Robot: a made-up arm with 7 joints. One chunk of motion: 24 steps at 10 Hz.
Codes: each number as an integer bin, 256 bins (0 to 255) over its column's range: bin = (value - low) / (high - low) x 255, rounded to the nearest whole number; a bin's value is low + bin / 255 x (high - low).
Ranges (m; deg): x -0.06..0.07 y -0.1..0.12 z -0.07..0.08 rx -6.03..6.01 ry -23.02..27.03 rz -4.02..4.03
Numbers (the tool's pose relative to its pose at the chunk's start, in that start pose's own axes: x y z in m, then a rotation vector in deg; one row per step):
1: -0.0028 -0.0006 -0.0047 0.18 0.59 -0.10
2: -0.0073 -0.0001 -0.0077 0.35 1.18 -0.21
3: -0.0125 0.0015 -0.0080 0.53 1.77 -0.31
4: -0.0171 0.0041 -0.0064 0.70 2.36 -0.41
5: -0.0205 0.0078 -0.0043 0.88 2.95 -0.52
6: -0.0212 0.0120 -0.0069 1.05 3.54 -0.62
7: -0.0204 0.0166 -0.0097 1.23 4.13 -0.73
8: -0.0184 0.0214 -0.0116 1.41 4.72 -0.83
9: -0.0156 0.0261 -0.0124 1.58 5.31 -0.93
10: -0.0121 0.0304 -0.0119 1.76 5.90 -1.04
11: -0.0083 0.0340 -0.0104 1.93 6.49 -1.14
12: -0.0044 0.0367 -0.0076 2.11 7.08 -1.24
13: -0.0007 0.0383 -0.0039 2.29 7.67 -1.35
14: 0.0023 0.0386 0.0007 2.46 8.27 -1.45
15: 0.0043 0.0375 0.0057 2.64 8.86 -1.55
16: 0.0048 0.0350 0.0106 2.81 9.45 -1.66
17: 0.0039 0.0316 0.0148 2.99 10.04 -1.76
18: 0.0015 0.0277 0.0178 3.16 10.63 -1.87
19: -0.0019 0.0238 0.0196 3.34 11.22 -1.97
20: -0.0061 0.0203 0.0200 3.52 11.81 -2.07
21: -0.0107 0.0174 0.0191 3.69 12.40 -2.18
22: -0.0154 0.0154 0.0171 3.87 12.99 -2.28
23: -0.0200 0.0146 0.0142 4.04 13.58 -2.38
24: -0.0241 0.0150 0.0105 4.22 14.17 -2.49
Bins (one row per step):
1: 112 115 111 132 120 124
2: 103 116 106 135 123 121
3: 93 118 105 139 126 118
4: 84 121 108 143 129 114
5: 77 125 112 146 132 111
6: 76 130 107 150 135 108
7: 78 135 103 154 138 104
8: 82 141 99 158 141 101
9: 87 146 98 161 144 98
10: 94 151 99 165 147 94
11: 101 155 101 169 150 91
12: 109 158 106 172 153 88
13: 116 160 112 176 156 85
14: 122 161 120 180 159 81
15: 126 159 129 184 162 78
16: 127 156 137 187 165 75
17: 125 153 144 191 168 72
18: 121 148 149 195 171 68
19: 114 143 152 198 174 65
20: 106 139 153 202 177 62
21: 97 136 151 206 180 58
22: 87 134 148 210 183 55
23: 78 133 143 213 186 52
24: 70 133 137 217 189 48

